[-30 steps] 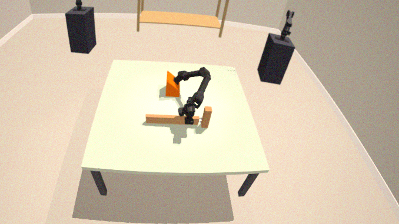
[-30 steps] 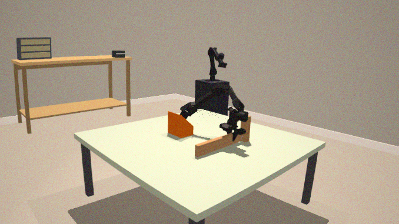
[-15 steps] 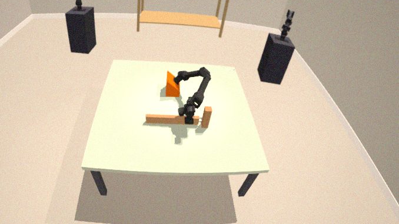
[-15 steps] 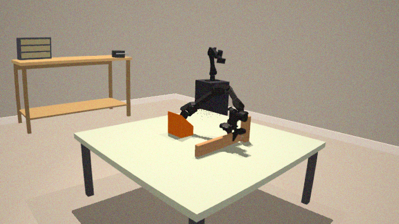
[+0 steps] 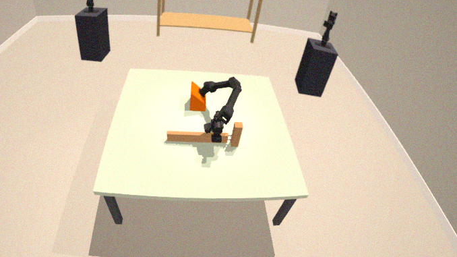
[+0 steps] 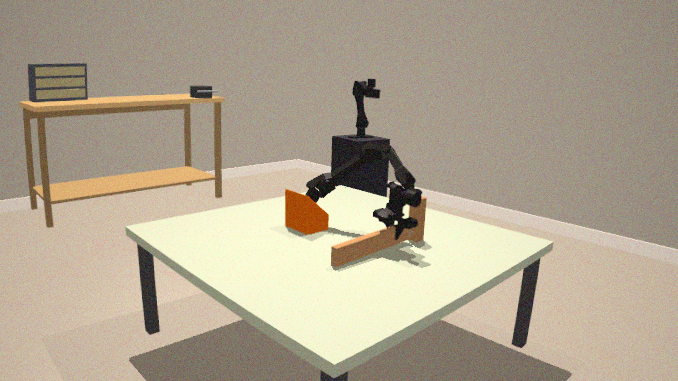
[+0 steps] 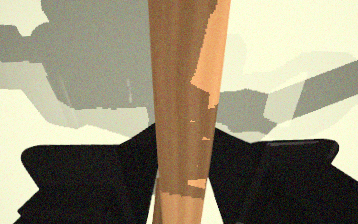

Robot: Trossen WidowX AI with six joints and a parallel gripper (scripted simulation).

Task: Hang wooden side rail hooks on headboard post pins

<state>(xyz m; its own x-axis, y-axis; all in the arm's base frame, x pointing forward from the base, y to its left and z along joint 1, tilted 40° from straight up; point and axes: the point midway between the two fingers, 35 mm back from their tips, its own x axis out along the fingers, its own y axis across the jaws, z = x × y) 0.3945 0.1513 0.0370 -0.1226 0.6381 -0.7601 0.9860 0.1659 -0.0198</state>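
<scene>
The upright headboard post lies 1 cm behind my gripper tip, 13 cm to the left of it and 6 cm above it.
</scene>
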